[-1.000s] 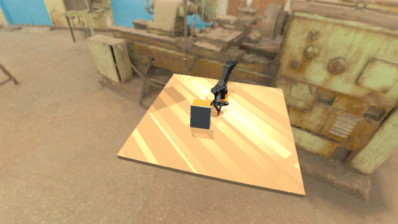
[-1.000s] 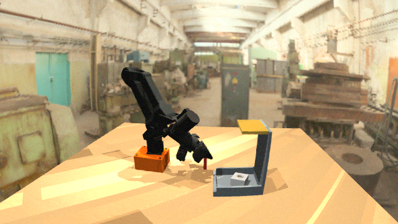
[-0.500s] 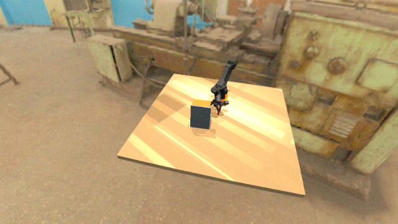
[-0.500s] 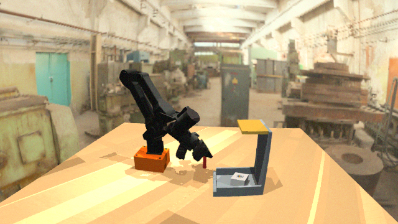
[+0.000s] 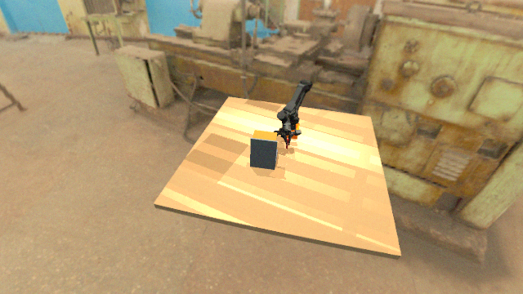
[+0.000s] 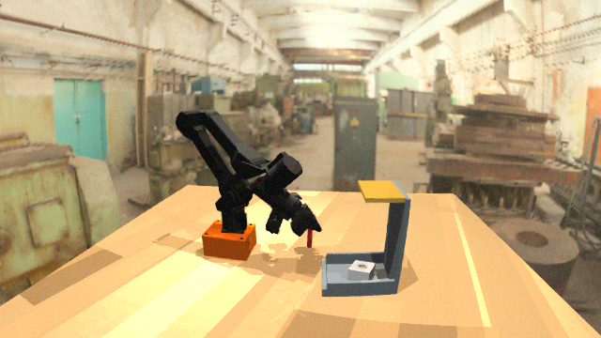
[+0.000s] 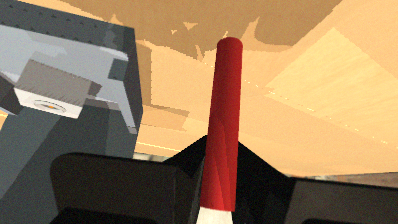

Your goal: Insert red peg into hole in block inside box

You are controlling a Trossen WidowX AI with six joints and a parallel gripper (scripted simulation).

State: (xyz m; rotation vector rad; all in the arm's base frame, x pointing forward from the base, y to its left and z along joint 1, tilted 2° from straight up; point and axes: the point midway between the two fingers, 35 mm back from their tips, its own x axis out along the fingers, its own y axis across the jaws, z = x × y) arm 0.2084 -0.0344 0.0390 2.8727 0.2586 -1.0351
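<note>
Now: the box back wall 160 mm ahead of my gripper tip, 160 mm to the right of it and 40 mm above it. Round my gripper tip: yellow roof 110 mm ahead, 150 mm to the right, 150 mm above; then red peg 30 mm behind, 10 mm below.
</note>
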